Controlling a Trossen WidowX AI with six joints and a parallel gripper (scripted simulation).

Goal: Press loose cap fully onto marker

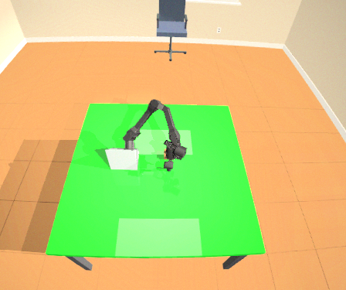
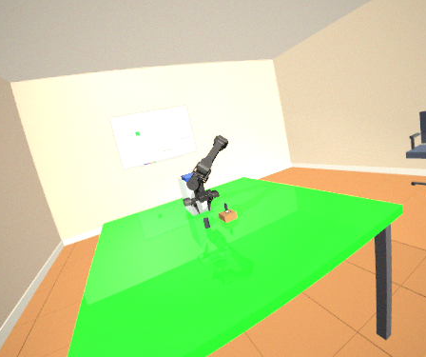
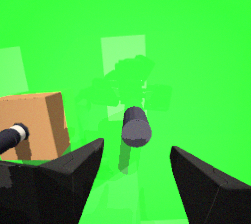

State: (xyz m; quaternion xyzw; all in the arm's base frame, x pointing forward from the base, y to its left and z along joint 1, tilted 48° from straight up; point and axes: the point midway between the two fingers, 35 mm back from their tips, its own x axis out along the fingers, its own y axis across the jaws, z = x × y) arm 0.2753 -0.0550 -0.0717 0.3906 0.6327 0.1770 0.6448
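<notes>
My gripper tip is now 6 cm above the dark cylindrical cap. From my gripper tip the other things lie so: holder block: 1 cm ahead, 13 cm to the left, 6 cm below.
</notes>
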